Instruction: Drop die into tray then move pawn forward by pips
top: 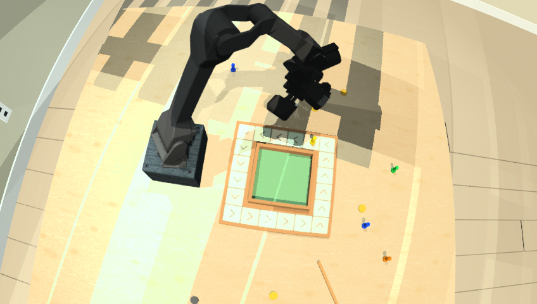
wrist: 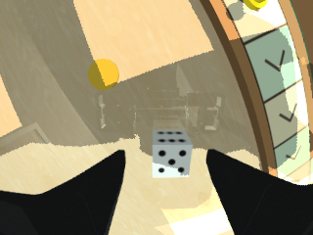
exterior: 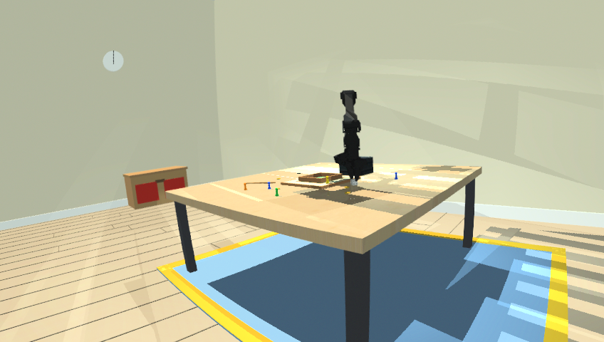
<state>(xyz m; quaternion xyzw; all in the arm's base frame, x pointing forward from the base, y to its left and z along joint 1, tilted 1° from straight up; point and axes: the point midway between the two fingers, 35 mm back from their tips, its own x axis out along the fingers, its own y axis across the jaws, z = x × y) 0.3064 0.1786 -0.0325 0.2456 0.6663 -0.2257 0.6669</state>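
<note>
Right now my gripper tip is 1 cm above the white die. The rest, counted from my gripper tip: green dice tray 4 cm behind, 21 cm to the right, 1 cm below; then green pawn 30 cm ahead, 20 cm to the right; then yellow pawn 5 cm ahead, 11 cm to the right, 1 cm above.
</note>
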